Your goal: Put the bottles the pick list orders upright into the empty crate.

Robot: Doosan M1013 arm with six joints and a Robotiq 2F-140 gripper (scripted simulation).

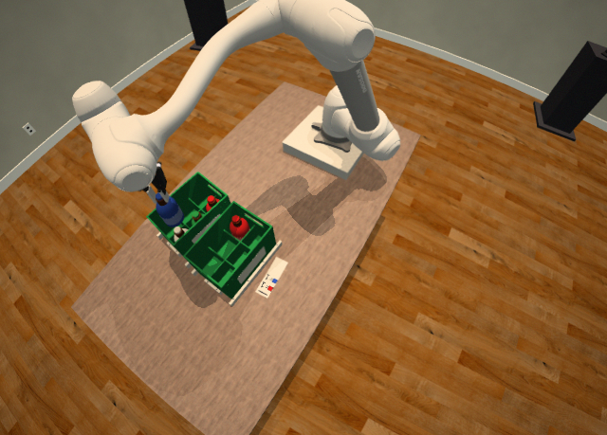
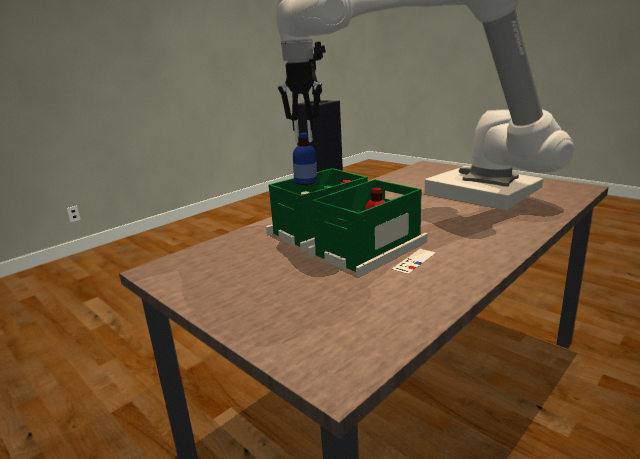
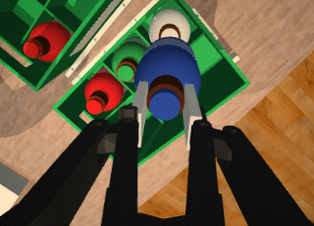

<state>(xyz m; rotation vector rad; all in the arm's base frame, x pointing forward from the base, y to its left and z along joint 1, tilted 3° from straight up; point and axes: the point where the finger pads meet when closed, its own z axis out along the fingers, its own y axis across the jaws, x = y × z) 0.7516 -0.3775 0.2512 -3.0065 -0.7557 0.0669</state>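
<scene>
My hand is 80 mm above the blue-label bottle. Round my hand: white-label bottle: 260 mm below, 30 mm ahead, 10 mm to the left; then pick list: 370 mm to the left, 350 mm below, 10 mm ahead; then green-label bottle: 260 mm below, 60 mm behind, 40 mm to the left.
</scene>
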